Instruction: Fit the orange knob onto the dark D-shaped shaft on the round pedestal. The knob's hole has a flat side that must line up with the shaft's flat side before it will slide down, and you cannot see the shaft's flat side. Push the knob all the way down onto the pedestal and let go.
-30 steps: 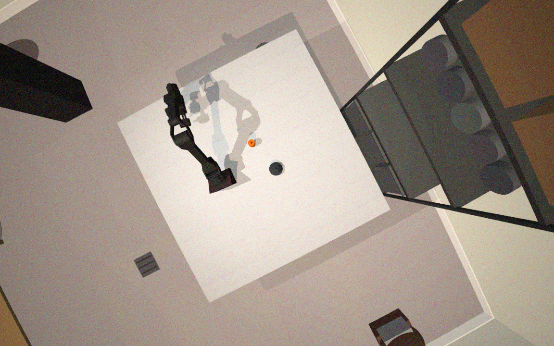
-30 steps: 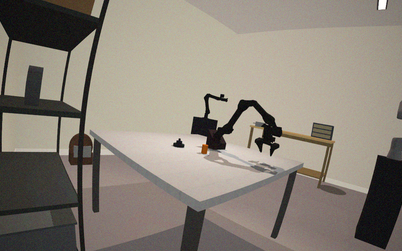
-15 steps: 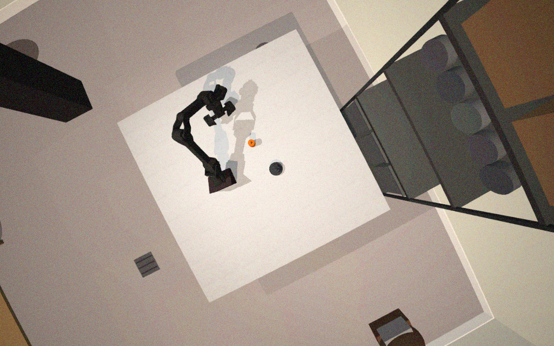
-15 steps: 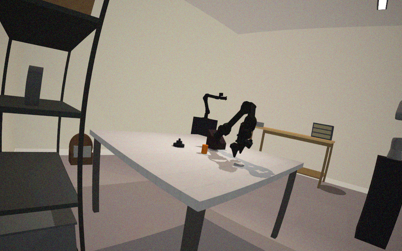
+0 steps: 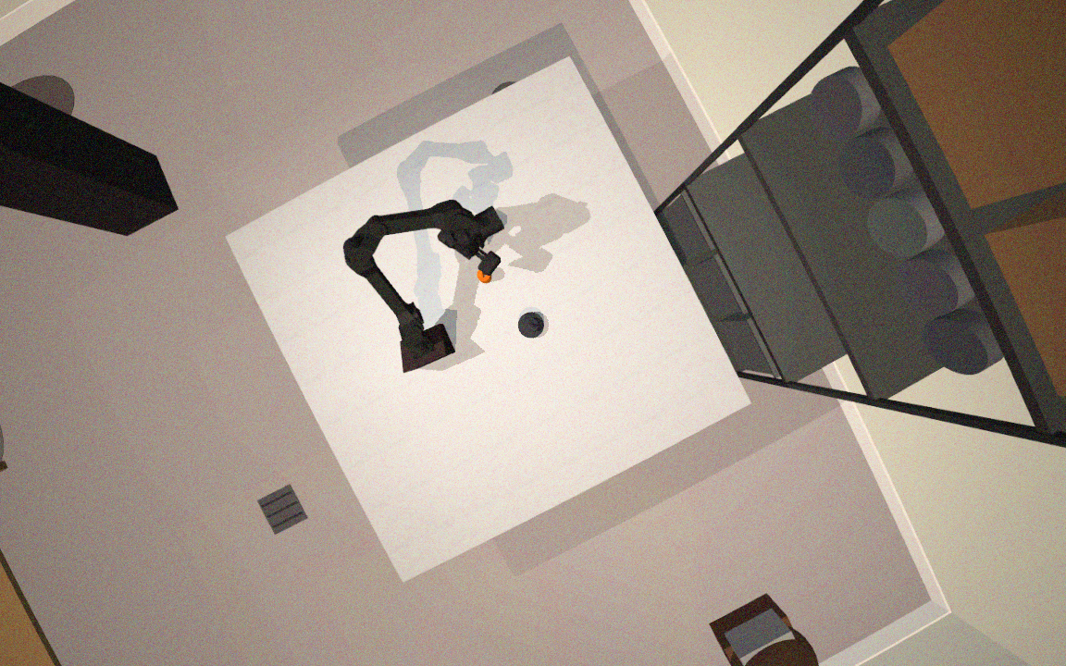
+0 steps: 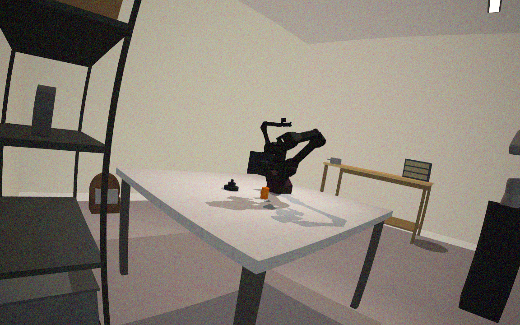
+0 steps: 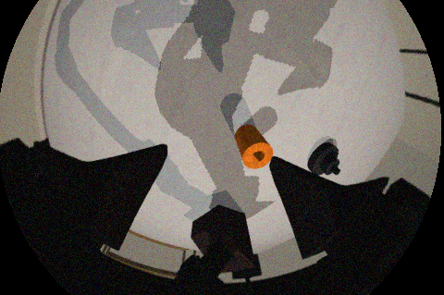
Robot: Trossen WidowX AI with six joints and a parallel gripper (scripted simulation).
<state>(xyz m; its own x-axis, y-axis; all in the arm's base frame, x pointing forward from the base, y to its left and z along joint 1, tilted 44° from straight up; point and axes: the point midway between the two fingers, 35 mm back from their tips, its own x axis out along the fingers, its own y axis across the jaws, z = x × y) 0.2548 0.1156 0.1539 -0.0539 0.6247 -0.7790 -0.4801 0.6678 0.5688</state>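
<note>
The orange knob lies 10 mm ahead of my gripper tip, 60 mm to the right of it and 70 mm below it. Also, from my gripper tip: dark round pedestal 70 mm ahead, 260 mm to the right, 70 mm below.
</note>
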